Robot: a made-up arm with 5 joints. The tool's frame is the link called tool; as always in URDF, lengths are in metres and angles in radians.
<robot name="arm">
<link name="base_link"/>
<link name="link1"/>
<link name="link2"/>
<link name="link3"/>
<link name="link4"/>
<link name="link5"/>
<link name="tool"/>
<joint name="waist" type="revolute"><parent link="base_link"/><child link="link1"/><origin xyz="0 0 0.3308" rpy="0 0 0"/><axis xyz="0 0 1"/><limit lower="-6.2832" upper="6.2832" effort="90" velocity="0.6"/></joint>
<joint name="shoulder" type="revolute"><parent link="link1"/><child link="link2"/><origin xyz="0 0 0" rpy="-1.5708 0 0"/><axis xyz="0 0 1"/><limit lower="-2.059" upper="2.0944" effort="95" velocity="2.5"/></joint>
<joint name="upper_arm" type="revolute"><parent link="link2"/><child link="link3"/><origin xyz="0.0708 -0.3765 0" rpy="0 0 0"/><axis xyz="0 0 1"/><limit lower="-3.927" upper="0.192" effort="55" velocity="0.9"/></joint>
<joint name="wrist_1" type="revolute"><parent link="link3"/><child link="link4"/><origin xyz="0.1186 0.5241 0" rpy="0 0 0"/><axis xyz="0 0 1"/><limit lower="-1.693" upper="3.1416" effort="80" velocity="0.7"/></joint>
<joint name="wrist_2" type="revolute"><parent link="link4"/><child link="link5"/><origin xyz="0.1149 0.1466 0" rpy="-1.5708 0 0"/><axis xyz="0 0 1"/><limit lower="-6.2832" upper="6.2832" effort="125" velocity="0.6"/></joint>
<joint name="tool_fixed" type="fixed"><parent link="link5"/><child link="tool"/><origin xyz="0 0 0" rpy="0 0 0"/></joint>
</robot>
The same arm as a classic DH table. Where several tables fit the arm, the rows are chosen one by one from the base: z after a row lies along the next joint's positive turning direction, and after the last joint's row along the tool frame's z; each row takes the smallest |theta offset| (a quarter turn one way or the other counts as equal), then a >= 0, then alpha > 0; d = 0 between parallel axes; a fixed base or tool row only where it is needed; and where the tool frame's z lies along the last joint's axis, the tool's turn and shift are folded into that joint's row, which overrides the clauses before.
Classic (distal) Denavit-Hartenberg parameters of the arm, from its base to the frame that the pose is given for. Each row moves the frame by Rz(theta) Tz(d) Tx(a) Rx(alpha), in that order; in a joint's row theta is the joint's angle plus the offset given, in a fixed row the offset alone. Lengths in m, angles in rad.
waist: theta offset 0  d 0.3308  a 0  alpha -1.5708
shoulder: theta offset -1.3849  d 0  a 0.3831  alpha 0
upper_arm: theta offset -0.4084  d 0  a -0.5374  alpha 0
wrist_1: theta offset -1.3483  d 0  a -0.1149  alpha 1.5708
wrist_2: theta offset 3.1416  d 0.1466  a 0  alpha 0
Joint limits (rad, base to tool): -6.2832..6.2832 -2.059..2.0944 -3.927..0.192 -1.693..3.1416 -6.2832..6.2832

